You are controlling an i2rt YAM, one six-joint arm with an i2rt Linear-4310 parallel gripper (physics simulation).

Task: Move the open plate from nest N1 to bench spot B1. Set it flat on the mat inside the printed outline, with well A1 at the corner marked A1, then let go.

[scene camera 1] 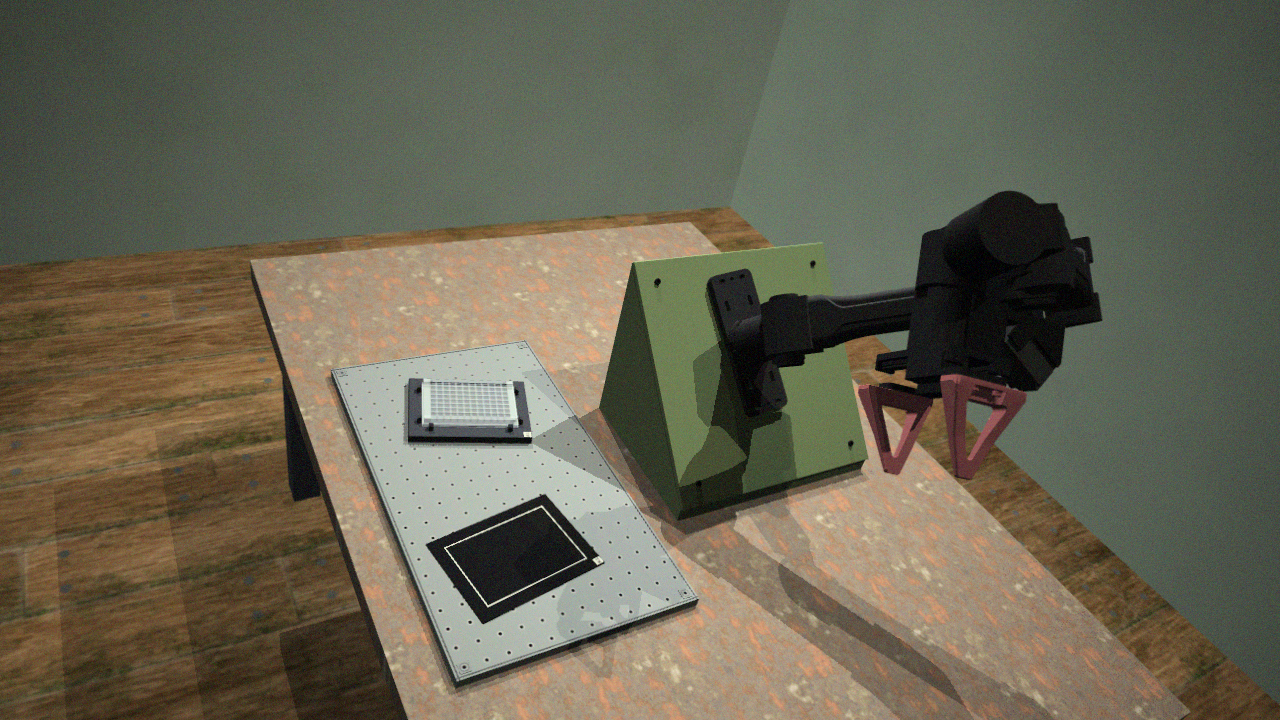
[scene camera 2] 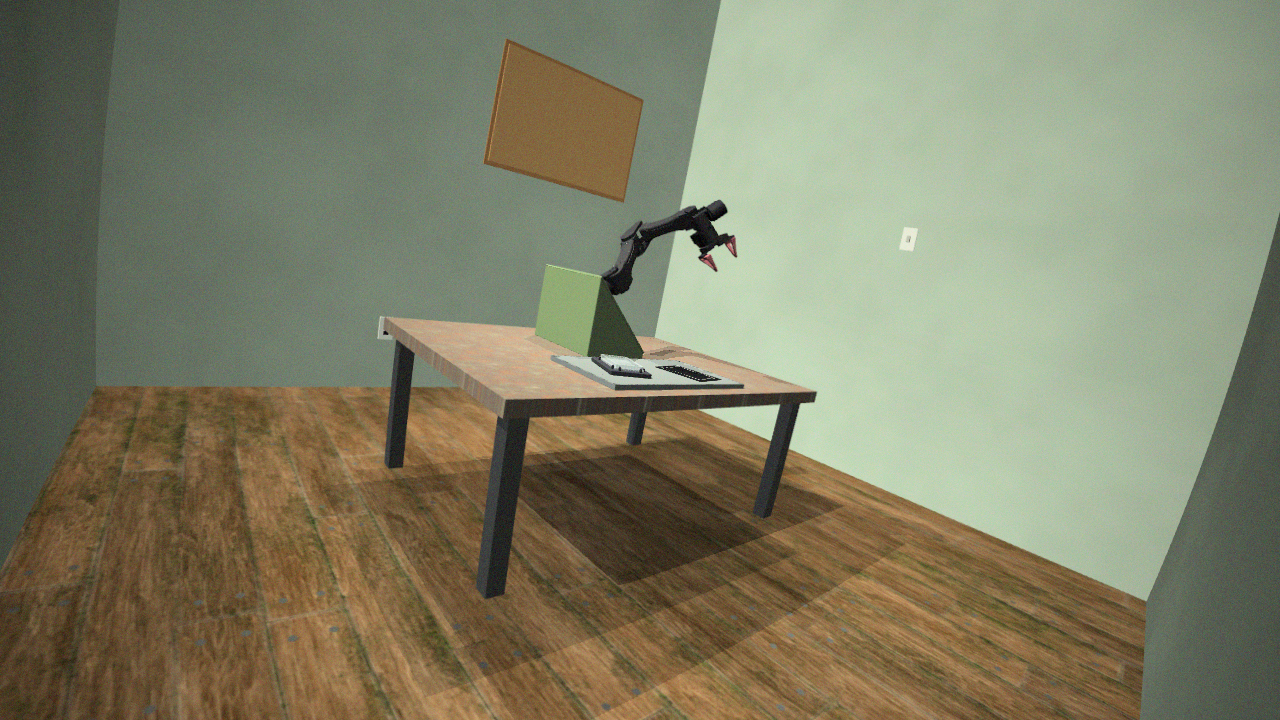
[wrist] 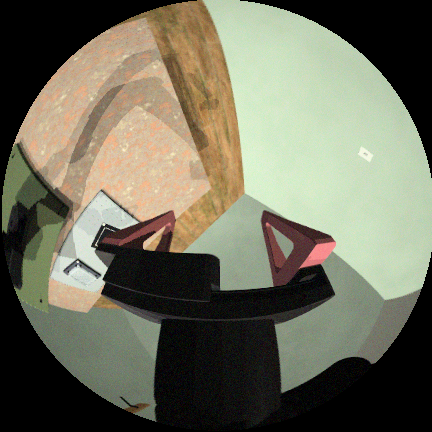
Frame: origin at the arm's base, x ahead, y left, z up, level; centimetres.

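Seen in the pictures: gripper, between the fingertips: (scene camera 1: 924,476) (scene camera 2: 726,264) (wrist: 217,214); arm's base, origin of its link: (scene camera 1: 745,342) (scene camera 2: 592,300).
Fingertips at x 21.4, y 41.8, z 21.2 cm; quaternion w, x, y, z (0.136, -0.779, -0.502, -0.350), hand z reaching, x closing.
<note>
Offsets run from my fingertips to a thing's top centre. "spot": to the spot under its first point. Level surfaces: height alone.
The clear, gridded open plate {dx +12.4, dy -56.2, dz -33.8 cm} (scene camera 1: 469,402) (scene camera 2: 621,364) (wrist: 84,273) sits flat in the dark nest N1 {dx +12.4, dy -56.2, dz -34.3 cm} (scene camera 1: 467,436), towards the far end of the pegboard. The black mat {dz -36.3 cm} (scene camera 1: 460,575) (scene camera 2: 687,372) of spot B1, with a thin white printed outline, lies nearer the camera in scene camera 1. A small white tag {spot: dx +8.8, dy -26.4, dz -36.2 cm} (scene camera 1: 597,561) marks one mat corner; its letters are too small to read. In the wrist view a finger hides part of the mat. My gripper (scene camera 1: 929,474) (scene camera 2: 723,263) (wrist: 217,214) is open and empty, high up and well away from the plate and the mat.
The perforated grey board (scene camera 1: 416,488) (scene camera 2: 680,385) (wrist: 65,265) lies on the speckled table {dz -37.8 cm} (scene camera 1: 358,313) (scene camera 2: 465,358) (wrist: 140,150). The green wedge (scene camera 1: 644,429) (scene camera 2: 568,308) (wrist: 35,220) carries the arm and stands beside the board. Walls rise beyond the table.
</note>
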